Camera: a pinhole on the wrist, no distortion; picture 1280 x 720 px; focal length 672.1 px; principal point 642.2 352.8 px. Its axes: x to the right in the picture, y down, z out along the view. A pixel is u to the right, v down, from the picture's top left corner.
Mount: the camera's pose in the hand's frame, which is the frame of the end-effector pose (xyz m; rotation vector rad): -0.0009 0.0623 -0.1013 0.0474 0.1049 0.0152
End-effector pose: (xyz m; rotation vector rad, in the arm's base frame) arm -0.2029 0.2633 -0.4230 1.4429 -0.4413 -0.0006
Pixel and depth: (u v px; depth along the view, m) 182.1 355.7 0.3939
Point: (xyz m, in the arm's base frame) -0.5160 0.0253 -0.4306
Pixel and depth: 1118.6 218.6 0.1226
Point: -0.1239 0.2324 -0.3614
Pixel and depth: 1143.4 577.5 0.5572
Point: 0.0456 -0.2259 -0.0412
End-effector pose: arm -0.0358 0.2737 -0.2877 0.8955 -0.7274 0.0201
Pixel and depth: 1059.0 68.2 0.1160
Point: 0.0228 0.2537 -0.2309
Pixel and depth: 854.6 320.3 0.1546
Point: -0.0284 0.2537 -0.1972
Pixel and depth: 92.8 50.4 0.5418
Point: -0.5290 -0.0963 -0.4702
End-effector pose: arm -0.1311 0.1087 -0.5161 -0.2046 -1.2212 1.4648
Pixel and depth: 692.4 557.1 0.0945
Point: -0.1858 0.1427 -0.5766
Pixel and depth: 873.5 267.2 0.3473
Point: -0.3462 0.1086 -0.3422
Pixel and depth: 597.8 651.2 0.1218
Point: -0.2178 0.1210 -0.5874
